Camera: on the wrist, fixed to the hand. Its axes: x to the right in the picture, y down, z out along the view.
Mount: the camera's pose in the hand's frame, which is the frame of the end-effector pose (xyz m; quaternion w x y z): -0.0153 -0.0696 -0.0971 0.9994 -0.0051 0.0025 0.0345
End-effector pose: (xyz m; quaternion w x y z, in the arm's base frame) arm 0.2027 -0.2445 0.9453 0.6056 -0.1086 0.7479 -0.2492
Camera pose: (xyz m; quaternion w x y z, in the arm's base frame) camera 0.1035 -0.2733 1.0072 0.6114 -0.0852 0.7540 -0.2246
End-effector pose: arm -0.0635 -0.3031 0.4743 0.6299 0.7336 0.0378 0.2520
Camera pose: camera -0.0991 -0.2067 0.4114 0.6245 0.7307 0.0128 0.2756
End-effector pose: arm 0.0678 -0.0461 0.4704 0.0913 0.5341 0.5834 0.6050
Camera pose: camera -0.0347 -0.0953 0.4306 0.0716 0.5519 0.5618 0.6121
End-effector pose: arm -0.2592 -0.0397 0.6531 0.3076 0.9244 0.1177 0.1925
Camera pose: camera -0.3214 0.0605 0.6776 0.3052 0.9258 0.0855 0.2059
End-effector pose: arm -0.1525 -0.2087 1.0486 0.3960 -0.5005 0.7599 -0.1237
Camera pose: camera -0.1740 -0.2484 1.1603 0.3956 -0.4757 0.7783 -0.1073
